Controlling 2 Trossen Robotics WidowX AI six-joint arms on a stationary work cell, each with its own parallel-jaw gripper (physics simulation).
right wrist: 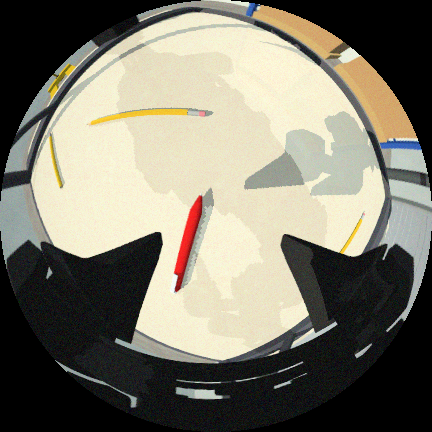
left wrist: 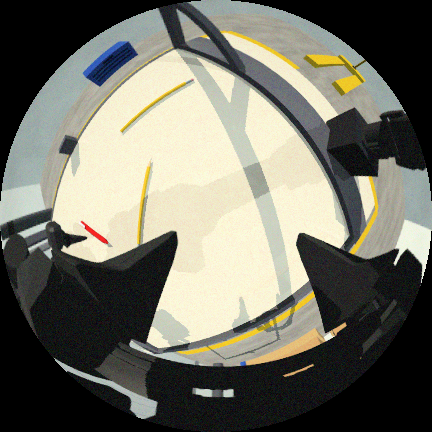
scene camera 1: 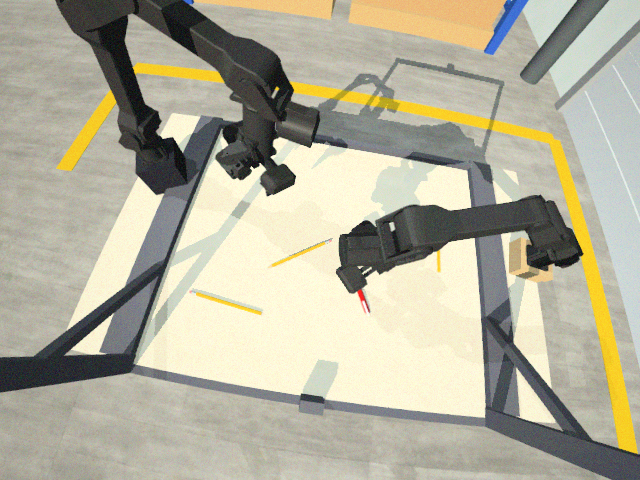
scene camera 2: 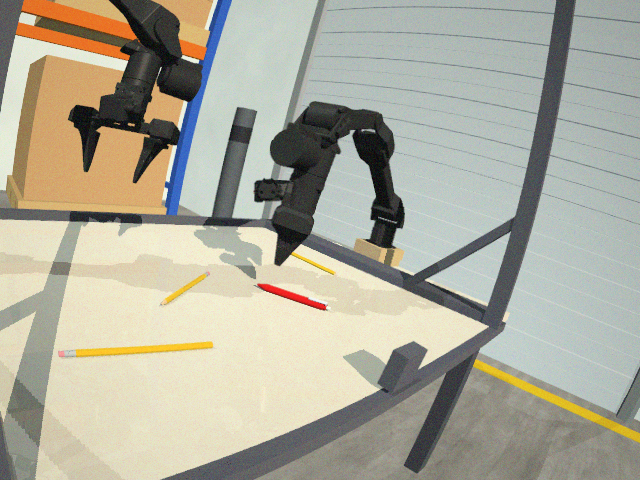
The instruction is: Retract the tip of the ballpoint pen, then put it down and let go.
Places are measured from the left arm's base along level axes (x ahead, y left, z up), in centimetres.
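Where they show: left gripper, fingertip midpoint: [left wrist: 240, 238] [scene camera 1: 257, 181] [scene camera 2: 109, 177]; right gripper, fingertip midpoint: [right wrist: 224, 240] [left wrist: 89, 255] [scene camera 2: 279, 258]; left arm's base, link origin: [left wrist: 368, 140] [scene camera 1: 154, 154]; right arm's base, link origin: [scene camera 1: 536, 257] [scene camera 2: 380, 244].
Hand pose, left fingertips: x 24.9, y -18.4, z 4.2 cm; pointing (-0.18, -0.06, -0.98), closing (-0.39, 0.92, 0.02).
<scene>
Things, the pixels of their top centre, and the offset from my left fingertips.
- red ballpoint pen, top centre: [right wrist: 182, 255] [scene camera 2: 293, 291] [scene camera 1: 359, 289] [left wrist: 89, 232] dy -28.1, dx +18.6, dz -13.2 cm
- yellow pencil, top centre: [right wrist: 127, 112] [scene camera 2: 187, 284] [left wrist: 139, 207] [scene camera 1: 299, 253] dy -14.7, dx +6.3, dz -13.9 cm
- dark block, top centre: [scene camera 2: 410, 348] [scene camera 1: 311, 406] [left wrist: 61, 143] dy -49.0, dx +0.0, dz -9.1 cm
A red ballpoint pen [scene camera 1: 363, 301] [scene camera 2: 292, 296] [left wrist: 95, 233] [right wrist: 188, 240] with a white clip lies flat on the pale table top. A small grey point shows at its tapered end in scene camera 2. My right gripper [scene camera 2: 279, 262] [right wrist: 224, 240] is open and empty, tilted above the table near the pen's tapered end. In the right wrist view the pen lies between the fingers' outlines, nearer the left finger, its clip end toward the gripper. In scene camera 1 the right gripper hides part of the pen. My left gripper [scene camera 2: 111, 176] [left wrist: 240, 238] is open and empty, high above the table's far side.
One yellow pencil [scene camera 1: 300, 253] [scene camera 2: 186, 288] [right wrist: 140, 113] lies left of the pen, another [scene camera 1: 225, 302] [scene camera 2: 135, 349] farther left, and a third [scene camera 1: 438, 261] [scene camera 2: 313, 263] [right wrist: 353, 234] right of it in scene camera 1. A dark block [scene camera 1: 312, 404] [scene camera 2: 403, 367] stands at the table's front edge.
</scene>
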